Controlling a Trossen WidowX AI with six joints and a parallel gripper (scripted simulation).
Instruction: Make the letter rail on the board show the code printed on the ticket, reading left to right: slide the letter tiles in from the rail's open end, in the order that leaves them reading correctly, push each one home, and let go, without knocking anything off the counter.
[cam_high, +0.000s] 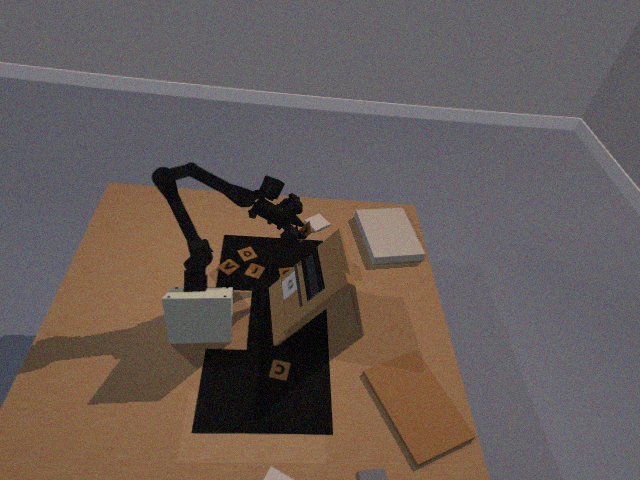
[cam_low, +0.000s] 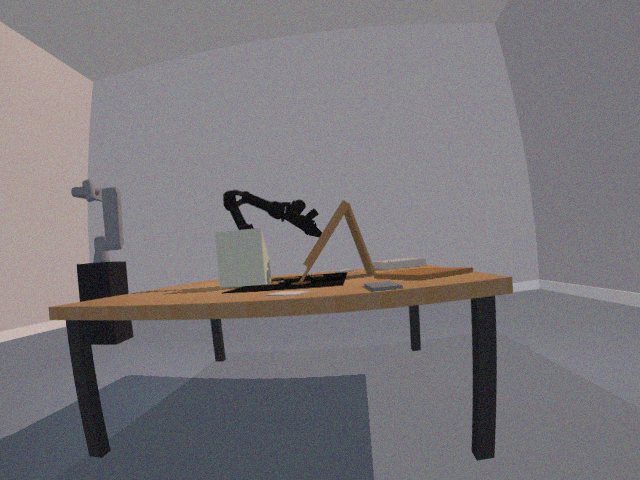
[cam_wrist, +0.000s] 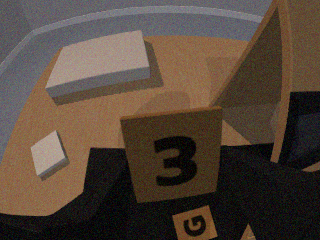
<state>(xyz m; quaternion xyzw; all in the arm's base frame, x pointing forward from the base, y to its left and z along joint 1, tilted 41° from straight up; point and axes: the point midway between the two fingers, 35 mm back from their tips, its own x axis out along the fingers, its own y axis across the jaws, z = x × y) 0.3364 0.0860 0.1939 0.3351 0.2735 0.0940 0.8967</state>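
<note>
Now: the white ticket 6 cm behind my gripper tip, 16 cm to the right of it and 9 cm below it. Also, from my gripper tip: letter tile: 5 cm behind, 3 cm to the right, 18 cm below; then black mat: 17 cm behind, 22 cm to the right, 18 cm below; then small white pad: 10 cm ahead, 24 cm to the left, 18 cm below.
</note>
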